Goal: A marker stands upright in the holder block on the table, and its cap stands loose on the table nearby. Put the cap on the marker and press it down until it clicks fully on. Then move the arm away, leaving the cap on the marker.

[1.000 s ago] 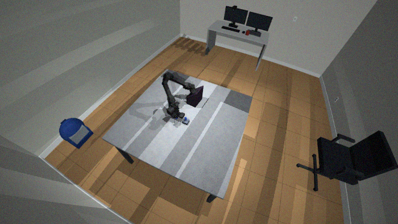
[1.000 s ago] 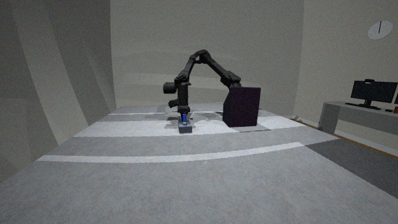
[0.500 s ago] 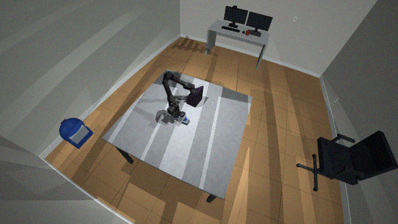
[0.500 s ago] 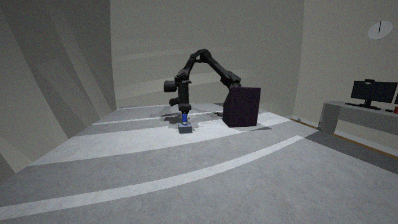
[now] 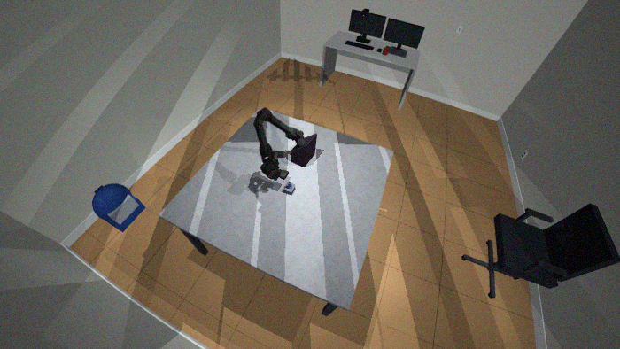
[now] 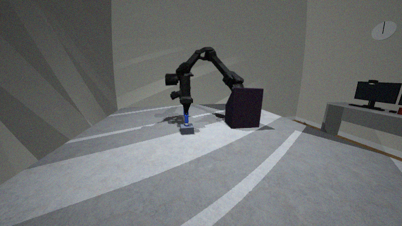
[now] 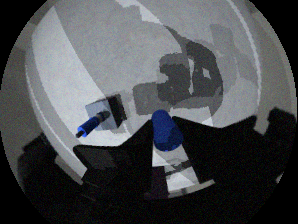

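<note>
My gripper tip is now 11 cm to the right of the dark holder block, 5 cm above it and 1 cm past it. Round my gripper tip: blue cap: 1 cm above.
</note>
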